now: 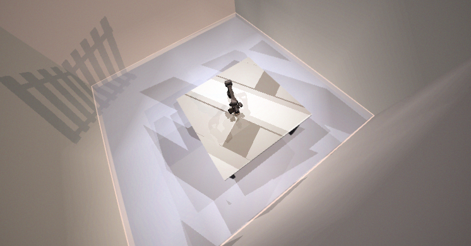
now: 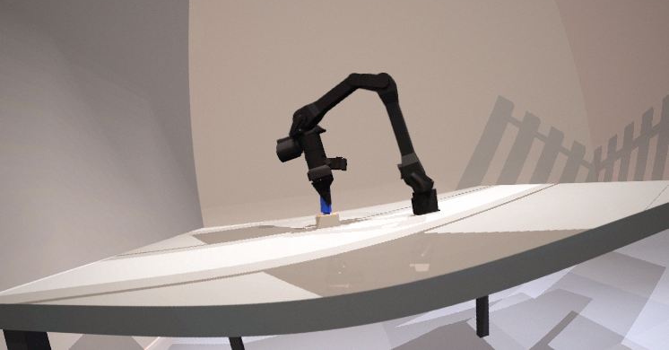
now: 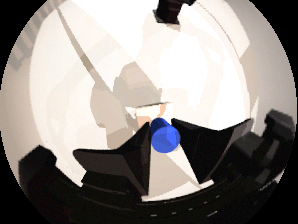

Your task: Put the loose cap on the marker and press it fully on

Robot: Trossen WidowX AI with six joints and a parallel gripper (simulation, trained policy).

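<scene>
Now: gripper tip 10 mm short of the blue cap and 10 mm below it. Round my gripper tip: tan holder block: 10 mm ahead, 40 mm below.
</scene>
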